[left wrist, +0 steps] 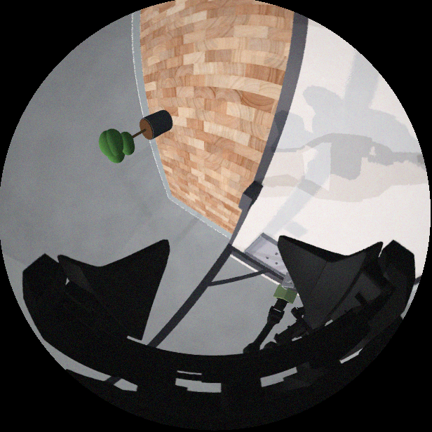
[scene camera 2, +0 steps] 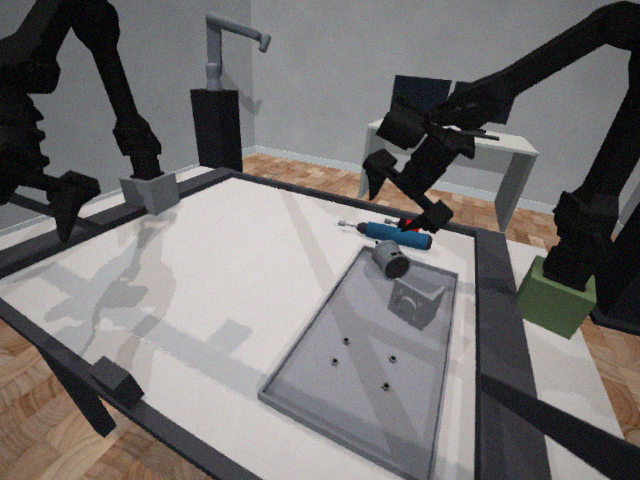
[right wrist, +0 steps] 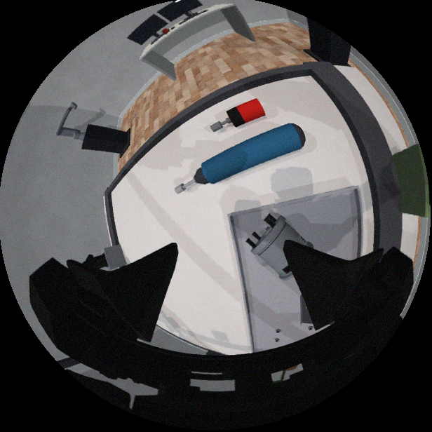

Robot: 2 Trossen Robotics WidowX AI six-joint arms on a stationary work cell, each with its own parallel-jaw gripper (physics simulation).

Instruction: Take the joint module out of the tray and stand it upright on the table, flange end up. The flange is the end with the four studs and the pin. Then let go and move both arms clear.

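Frame: origin at the left arm's base, x ahead, y left, z up, level; centimetres.
Seen in the pictures: left gripper, fingertip midpoint: (scene camera 2: 24, 236); right gripper, fingertip midpoint: (scene camera 2: 386, 215); left arm's base at its link origin: (scene camera 2: 147, 175); right arm's base at its link origin: (scene camera 2: 563, 276).
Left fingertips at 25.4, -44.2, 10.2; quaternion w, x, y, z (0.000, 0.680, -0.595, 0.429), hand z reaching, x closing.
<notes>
Offsets run from my left fingertips to a thing's middle, as dx, dy, dz.
The grey joint module @(+42.3, +35.8, -15.8) (scene camera 2: 388, 258) (right wrist: 272, 254) lies on its side in the back left corner of the tray @(+42.9, +19.7, -18.6) (scene camera 2: 310, 379) (left wrist: 265, 244) (right wrist: 335, 217). In the right wrist view its flange end, with dark studs, points up and left toward the tray's corner; its dark other end faces the camera in scene camera 2. My right gripper (scene camera 2: 387, 213) (right wrist: 232, 247) is open and empty, above the table near the module; in its wrist view one finger covers part of the module. My left gripper (left wrist: 224, 244) is open and empty, far from the tray, near the left edge in scene camera 2.
A blue tool @(+40.3, +49.5, -17.4) (scene camera 2: 398, 236) (right wrist: 252, 152) and a red tool (scene camera 2: 411, 223) (right wrist: 247, 112) lie behind the tray. A grey angled block @(+47.4, +23.6, -15.5) (scene camera 2: 417, 304) and several small fasteners stand in the tray. A green block @(+73.8, +33.0, -15.0) (scene camera 2: 555, 302) under the right arm's base is at the right.
</notes>
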